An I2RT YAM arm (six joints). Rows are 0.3 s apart.
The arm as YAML. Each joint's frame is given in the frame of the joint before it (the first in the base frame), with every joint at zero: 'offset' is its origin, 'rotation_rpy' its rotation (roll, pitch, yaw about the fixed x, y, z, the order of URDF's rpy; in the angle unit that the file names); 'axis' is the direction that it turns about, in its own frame. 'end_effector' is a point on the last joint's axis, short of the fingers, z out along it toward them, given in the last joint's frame.
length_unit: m
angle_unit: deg
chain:
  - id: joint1
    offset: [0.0, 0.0, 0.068]
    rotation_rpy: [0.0, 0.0, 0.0]
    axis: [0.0, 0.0, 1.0]
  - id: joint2
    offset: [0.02, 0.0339, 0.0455]
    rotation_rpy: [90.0, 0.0, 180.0]
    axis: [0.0, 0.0, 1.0]
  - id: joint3
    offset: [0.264, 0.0, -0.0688]
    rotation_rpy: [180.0, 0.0, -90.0]
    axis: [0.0, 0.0, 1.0]
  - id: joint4
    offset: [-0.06, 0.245, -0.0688]
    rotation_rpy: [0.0, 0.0, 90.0]
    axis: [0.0, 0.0, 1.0]
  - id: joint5
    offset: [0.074, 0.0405, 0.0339]
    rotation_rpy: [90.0, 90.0, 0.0]
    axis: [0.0, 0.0, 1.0]
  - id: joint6
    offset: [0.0, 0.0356, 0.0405]
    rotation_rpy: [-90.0, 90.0, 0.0]
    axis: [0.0, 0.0, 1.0]
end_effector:
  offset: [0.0, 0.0, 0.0]
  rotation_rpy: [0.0, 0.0, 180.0]
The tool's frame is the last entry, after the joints.
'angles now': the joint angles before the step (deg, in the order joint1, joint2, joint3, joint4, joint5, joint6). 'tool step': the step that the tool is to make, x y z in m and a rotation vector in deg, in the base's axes. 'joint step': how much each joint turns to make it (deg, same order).
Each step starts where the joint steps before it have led.
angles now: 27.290 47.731 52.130 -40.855 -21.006 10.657
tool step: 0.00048 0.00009 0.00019 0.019 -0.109 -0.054
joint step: -0.042 0.081 0.032 0.147 0.029 -0.021
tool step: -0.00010 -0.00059 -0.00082 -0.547 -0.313 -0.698
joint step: 0.027 -0.169 -0.210 0.040 0.957 -0.083
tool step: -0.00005 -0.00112 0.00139 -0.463 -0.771 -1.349
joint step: -0.028 -0.259 0.118 0.152 1.518 0.170
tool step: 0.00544 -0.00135 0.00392 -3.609 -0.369 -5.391
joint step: 0.043 1.534 1.925 -1.578 6.377 0.528
